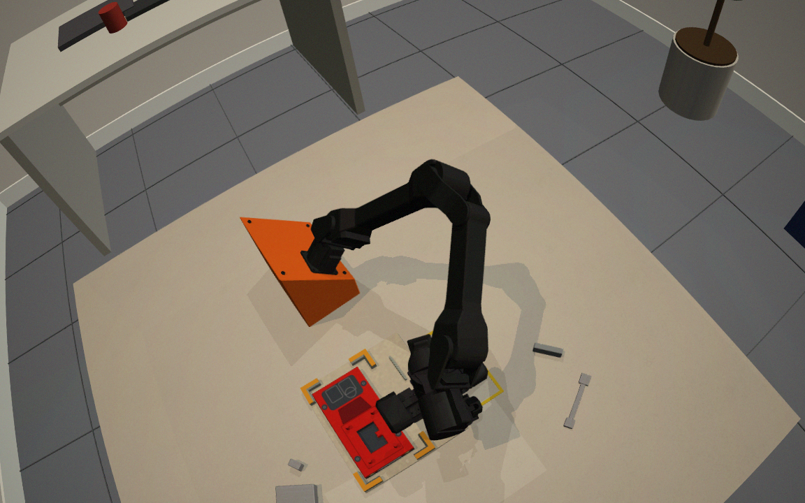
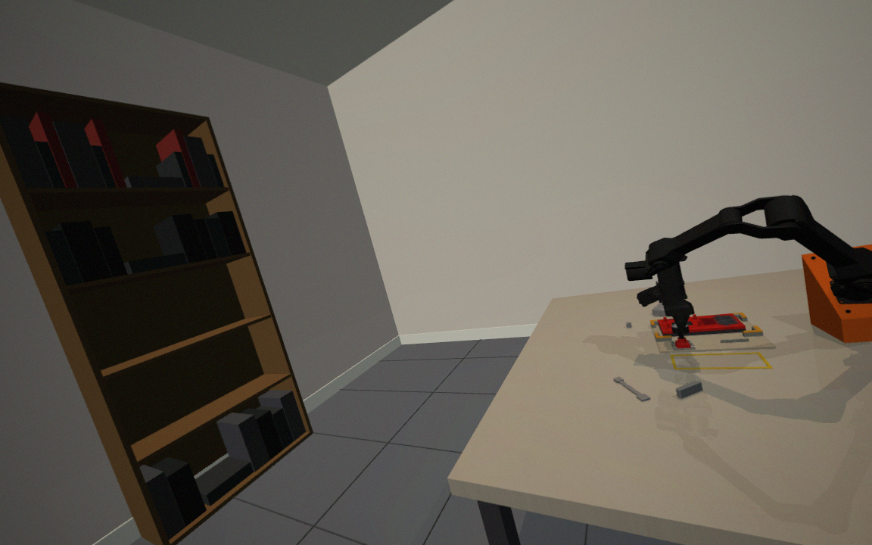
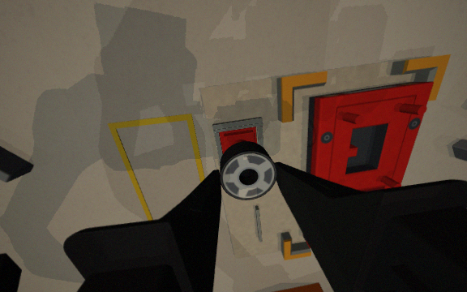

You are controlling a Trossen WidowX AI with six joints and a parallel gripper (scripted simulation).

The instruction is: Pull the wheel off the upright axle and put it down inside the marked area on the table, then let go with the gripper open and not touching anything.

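My gripper tip is now 2 cm above the axle. From my gripper tip the other things lie so: wheel right at my gripper tip.
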